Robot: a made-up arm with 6 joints. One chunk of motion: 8 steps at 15 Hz.
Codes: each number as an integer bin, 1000 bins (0 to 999) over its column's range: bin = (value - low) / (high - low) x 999, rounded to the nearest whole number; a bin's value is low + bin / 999 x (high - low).
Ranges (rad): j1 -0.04..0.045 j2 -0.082..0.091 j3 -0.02..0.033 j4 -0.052..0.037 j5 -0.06..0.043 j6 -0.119..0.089
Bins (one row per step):
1: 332 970 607 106 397 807
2: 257 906 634 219 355 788
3: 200 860 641 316 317 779
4: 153 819 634 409 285 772
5: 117 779 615 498 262 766
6: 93 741 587 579 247 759
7: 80 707 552 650 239 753
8: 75 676 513 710 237 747
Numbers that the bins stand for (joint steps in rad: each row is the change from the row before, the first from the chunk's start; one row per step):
1: -0.01175 0.08598 0.01220 -0.04256 -0.01907 0.04902
2: -0.01813 0.07489 0.01364 -0.03249 -0.02340 0.04507
3: -0.02298 0.06693 0.01401 -0.02385 -0.02732 0.04319
4: -0.02698 0.05983 0.01364 -0.01556 -0.03062 0.04174
5: -0.03005 0.05290 0.01263 -0.00763 -0.03299 0.04049
6: -0.03209 0.04632 0.01114 -0.00042 -0.03453 0.03903
7: -0.03319 0.04043 0.00929 0.00591 -0.03536 0.03778
8: -0.03362 0.03507 0.00722 0.01125 -0.03556 0.03653

